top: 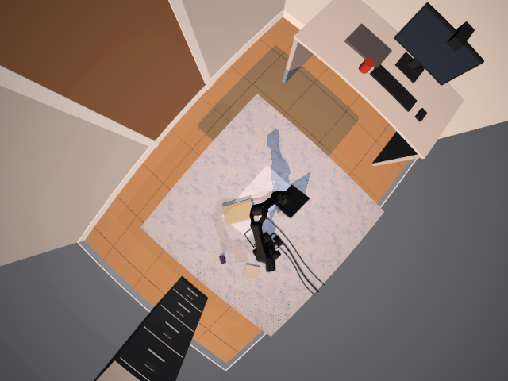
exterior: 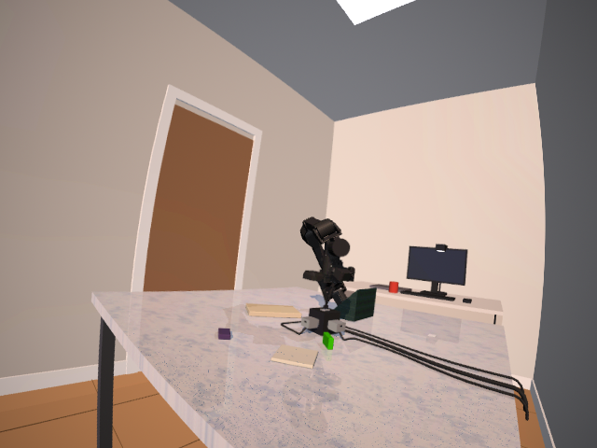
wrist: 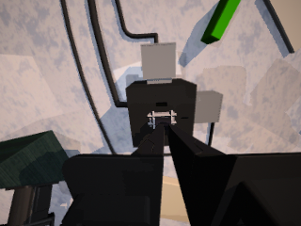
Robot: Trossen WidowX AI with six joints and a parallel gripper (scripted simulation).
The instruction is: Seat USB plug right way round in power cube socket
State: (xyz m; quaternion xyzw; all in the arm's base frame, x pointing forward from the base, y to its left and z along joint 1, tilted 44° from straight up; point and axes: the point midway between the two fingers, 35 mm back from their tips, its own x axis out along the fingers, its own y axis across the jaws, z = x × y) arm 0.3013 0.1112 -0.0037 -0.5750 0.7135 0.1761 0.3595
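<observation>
Now: the metal-rimmed socket 40 mm below my gripper tip. Also, from my gripper tip: dark USB plug (20 mm below); then purple block (310 mm ahead, 140 mm to the right, 100 mm below); then green block (110 mm ahead, 80 mm to the left, 90 mm below).
</observation>
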